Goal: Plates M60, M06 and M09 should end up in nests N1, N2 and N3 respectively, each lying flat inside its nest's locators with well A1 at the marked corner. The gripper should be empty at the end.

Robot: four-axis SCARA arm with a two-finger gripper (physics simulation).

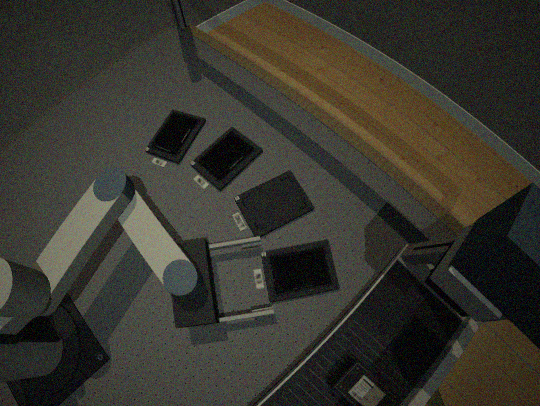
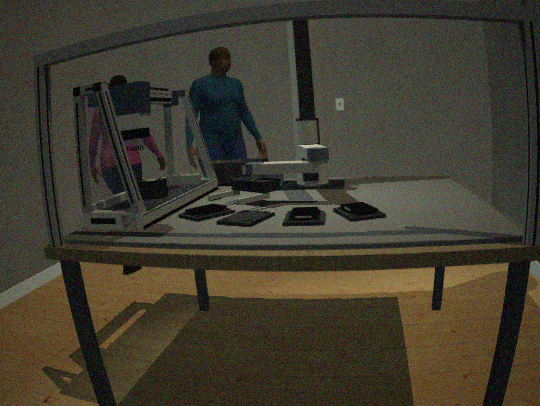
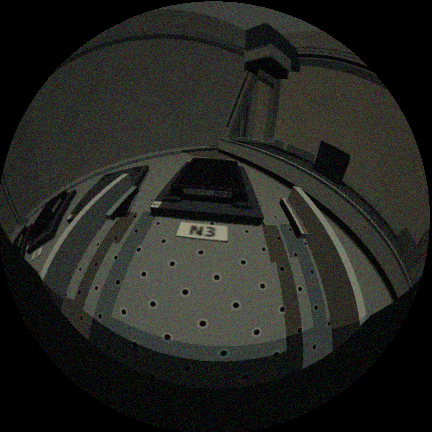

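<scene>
My gripper (image 1: 267,277) (image 2: 220,201) (image 3: 206,183) is open and empty, low over the table, its fingers pointing at nest N3. Nest N3 (image 1: 306,295) (image 3: 207,214) holds a black plate (image 1: 300,270) (image 3: 212,175); the fingertips are near its front edge, one out to each side. Nest N2 (image 1: 206,174) holds a black plate (image 1: 229,154) (image 2: 305,212). Nest N1 (image 1: 162,154) holds a black plate (image 1: 175,134) (image 2: 359,206). The plates look flat. Their M numbers and A1 corners cannot be read. A small white mark sits at one corner of each nest.
A flat dark nest (image 1: 274,202) (image 2: 246,217) with no plate visible lies between N2 and N3; its label is unreadable. Beside N3 stands a large framed machine (image 1: 410,295) (image 2: 180,202) with a dark box (image 2: 154,188) (image 3: 331,161) on its bed. An upright post is beyond N1.
</scene>
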